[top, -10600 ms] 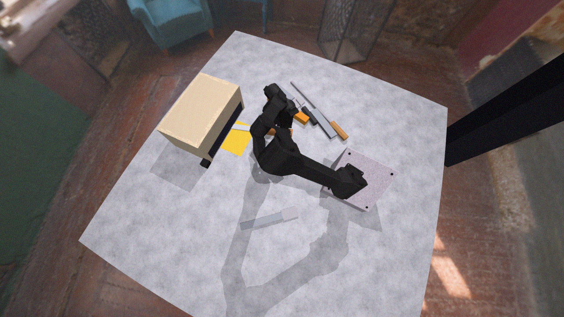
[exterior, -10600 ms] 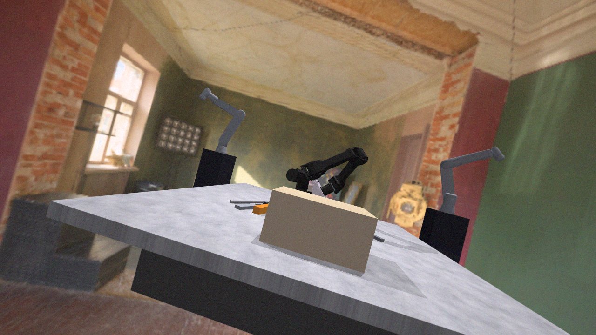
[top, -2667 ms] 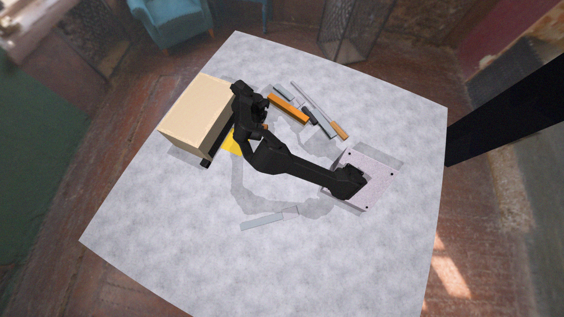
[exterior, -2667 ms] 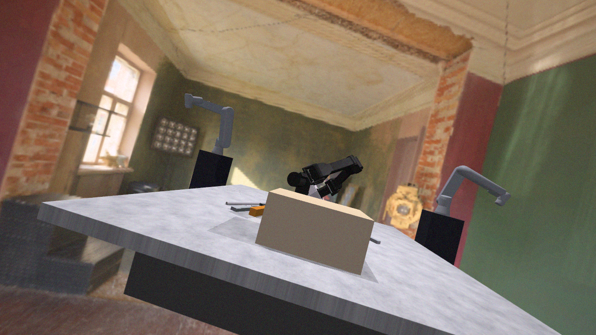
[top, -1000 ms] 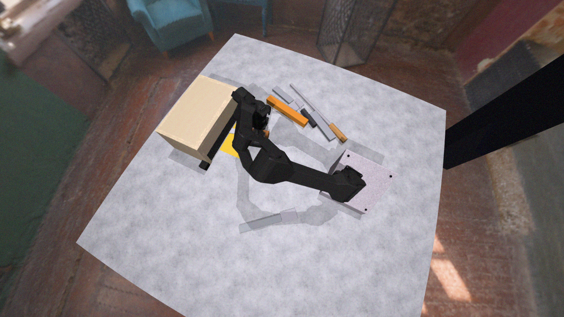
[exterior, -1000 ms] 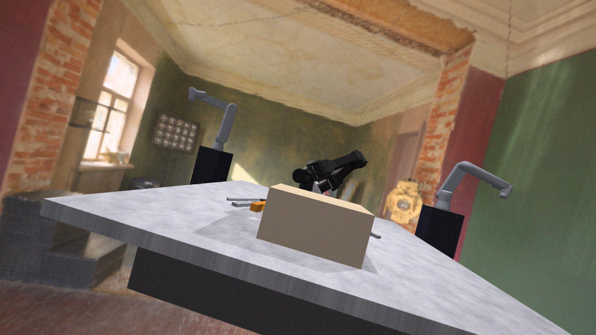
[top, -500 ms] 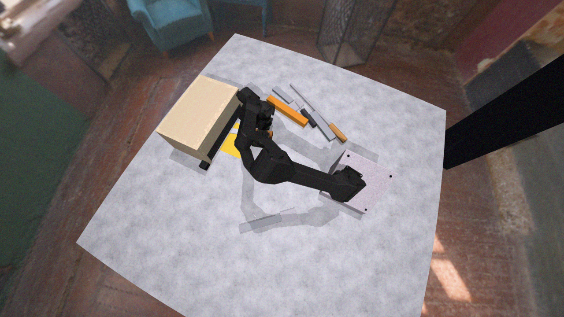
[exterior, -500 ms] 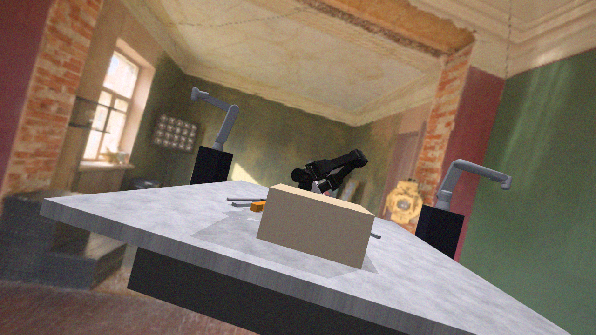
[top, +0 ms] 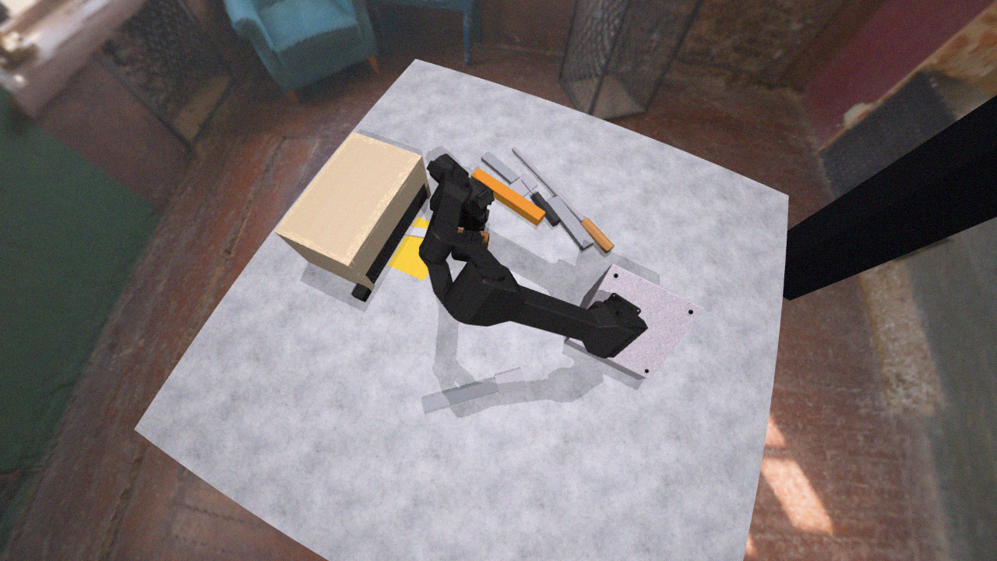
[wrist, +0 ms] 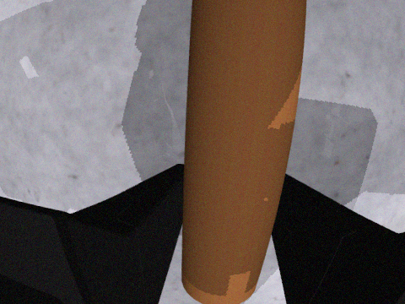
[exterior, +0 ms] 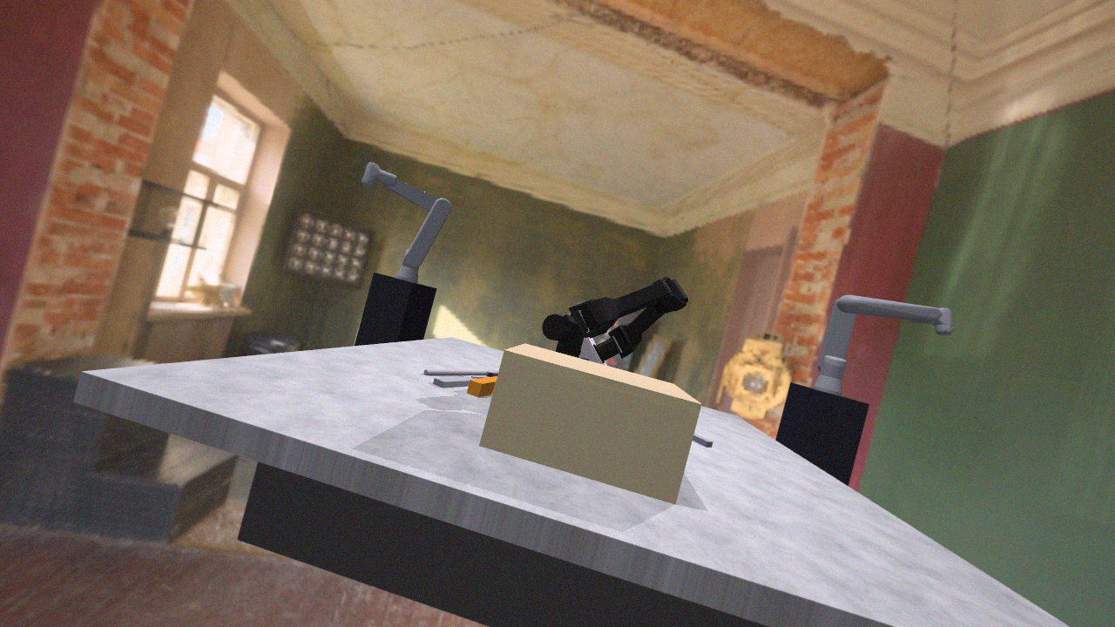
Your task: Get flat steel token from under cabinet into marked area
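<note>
Right now the orange bar is 150 mm to the right of my gripper tip and 10 mm above it. The rest, counted from my gripper tip: flat grey token 240 mm ahead, 130 mm to the left; then grey bar 180 mm behind, 180 mm to the right; then black-handled tool 70 mm behind, 190 mm to the right.
</note>
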